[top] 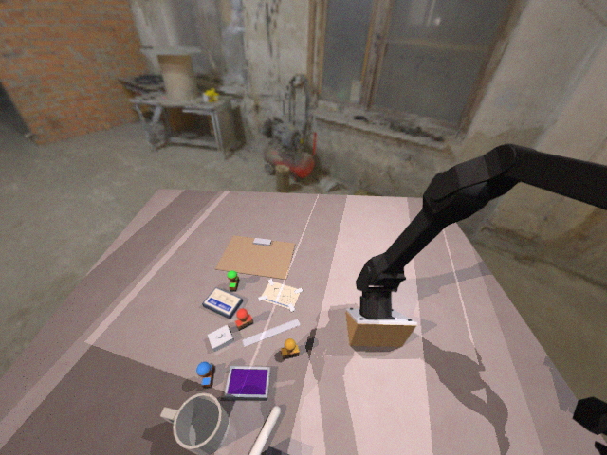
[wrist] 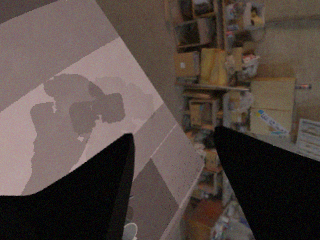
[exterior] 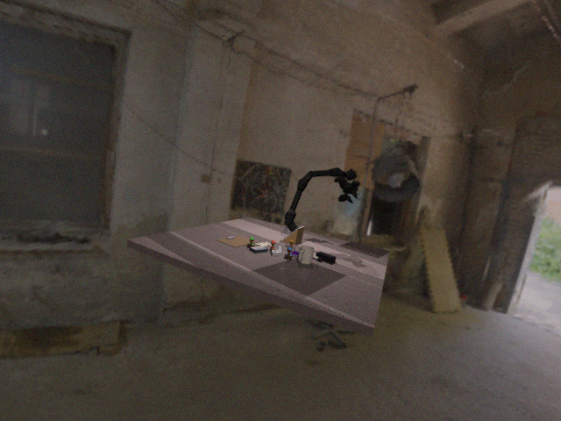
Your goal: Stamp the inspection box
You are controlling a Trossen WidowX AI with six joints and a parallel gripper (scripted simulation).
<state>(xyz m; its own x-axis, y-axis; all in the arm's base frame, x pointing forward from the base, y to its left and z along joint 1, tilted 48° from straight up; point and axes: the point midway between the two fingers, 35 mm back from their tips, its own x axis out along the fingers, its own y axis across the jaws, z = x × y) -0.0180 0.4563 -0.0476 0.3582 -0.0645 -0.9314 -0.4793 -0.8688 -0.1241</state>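
The green stamp is 400 mm ahead of my gripper tip, 520 mm to the right of it and 340 mm below it. Round my gripper tip: white tube 300 mm ahead, 130 mm to the right, 350 mm below; orange stamp 230 mm ahead, 320 mm to the right, 340 mm below; purple ink pad 320 mm ahead, 260 mm to the right, 360 mm below.
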